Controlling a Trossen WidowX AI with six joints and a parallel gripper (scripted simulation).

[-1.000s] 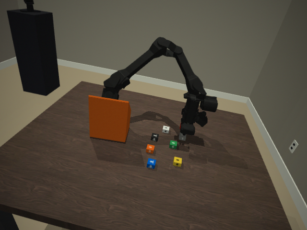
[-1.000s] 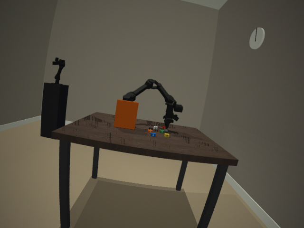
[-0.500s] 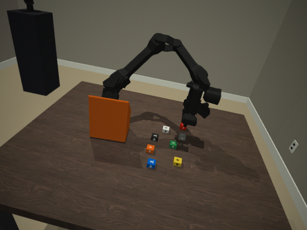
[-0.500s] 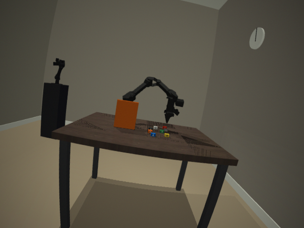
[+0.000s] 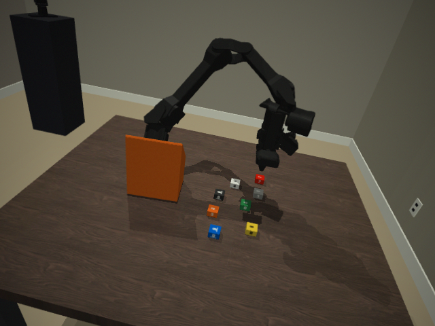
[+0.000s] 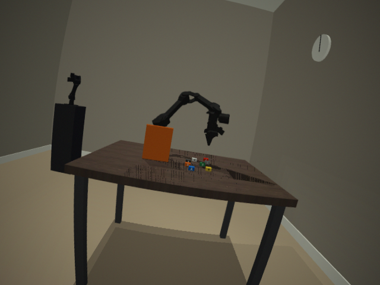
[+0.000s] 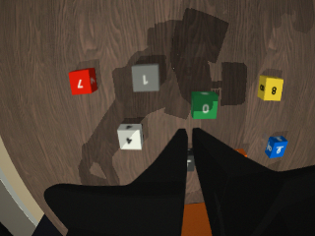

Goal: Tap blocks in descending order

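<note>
The green block lies 12 cm below my gripper tip, 4 cm to the right of it and 2 cm behind it. From my gripper tip the other things lie so: white block (12 cm below, 7 cm to the left, 7 cm behind); then grey block (12 cm below, 4 cm to the left, 2 cm ahead); then black block (12 cm below, 11 cm behind, 1 cm to the right).
</note>
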